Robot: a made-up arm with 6 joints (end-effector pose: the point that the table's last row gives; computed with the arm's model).
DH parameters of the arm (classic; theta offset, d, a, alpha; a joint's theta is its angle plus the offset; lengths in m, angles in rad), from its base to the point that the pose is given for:
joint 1: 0 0.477 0 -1.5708
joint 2: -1.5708 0 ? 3.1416
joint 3: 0 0 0 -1.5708
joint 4: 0 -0.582 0 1.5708
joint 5: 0 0.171 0 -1.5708
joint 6: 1.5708 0 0 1.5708
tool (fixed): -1.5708 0 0 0
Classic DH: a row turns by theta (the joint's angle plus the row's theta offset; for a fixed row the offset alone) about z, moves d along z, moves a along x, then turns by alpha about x.
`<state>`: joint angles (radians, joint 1 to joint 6).
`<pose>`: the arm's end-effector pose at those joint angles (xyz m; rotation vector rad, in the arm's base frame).
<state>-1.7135 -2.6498 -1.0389 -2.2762 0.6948 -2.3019</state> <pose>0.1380 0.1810 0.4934 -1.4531 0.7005 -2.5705</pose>
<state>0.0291 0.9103 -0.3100 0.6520 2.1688 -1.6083</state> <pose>0.8118 -0.1123 0.3630 1.5050 -0.1468 1.2793</pose>
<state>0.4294 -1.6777 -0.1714 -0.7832 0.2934 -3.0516</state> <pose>-0.3909 -0.3123 0.9810 -1.3314 -0.7606 -1.6289</pose>
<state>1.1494 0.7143 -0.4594 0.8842 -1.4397 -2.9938</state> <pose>0.4142 0.6591 0.4803 0.3523 0.2479 -1.0436</pose>
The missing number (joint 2, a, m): 0.647
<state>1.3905 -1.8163 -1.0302 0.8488 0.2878 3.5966</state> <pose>0.0561 -0.3224 0.8223 1.8517 0.7846 1.9831</pose>
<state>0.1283 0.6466 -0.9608 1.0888 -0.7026 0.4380</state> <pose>0.5258 -0.0121 0.4062 -1.5969 1.8881 1.1267</pose>
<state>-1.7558 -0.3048 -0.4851 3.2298 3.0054 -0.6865</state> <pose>0.0983 -0.4006 0.9750 0.6717 0.5044 1.3395</pose>
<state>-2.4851 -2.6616 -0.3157 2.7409 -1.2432 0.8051</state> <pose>0.6931 0.3353 0.2722 -0.6595 0.0790 1.1287</pose>
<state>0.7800 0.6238 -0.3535 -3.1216 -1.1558 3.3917</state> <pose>0.3778 0.6143 0.5178 -0.1756 -0.2715 0.7685</pose>
